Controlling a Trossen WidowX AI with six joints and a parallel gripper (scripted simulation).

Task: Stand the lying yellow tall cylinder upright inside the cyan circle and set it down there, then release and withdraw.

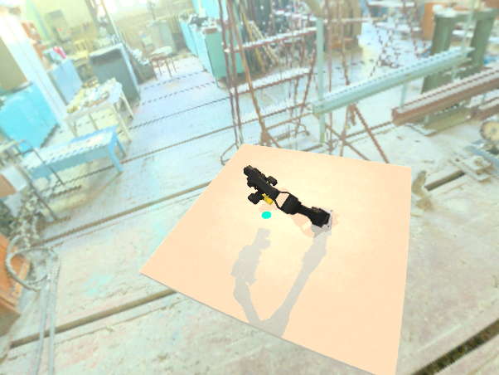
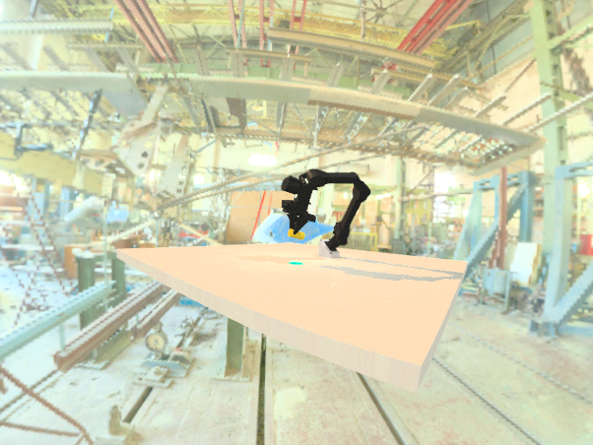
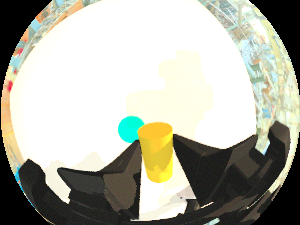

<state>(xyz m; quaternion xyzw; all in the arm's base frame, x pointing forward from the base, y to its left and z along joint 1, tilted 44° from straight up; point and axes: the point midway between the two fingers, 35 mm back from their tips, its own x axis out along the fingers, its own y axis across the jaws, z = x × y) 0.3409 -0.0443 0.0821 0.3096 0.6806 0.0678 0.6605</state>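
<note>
My gripper tip is now 12 cm above the cyan circle, 2 cm to the right of it and 1 cm past it. Also, from my gripper tip: yellow tall cylinder (2 cm behind, 1 cm to the left).
</note>
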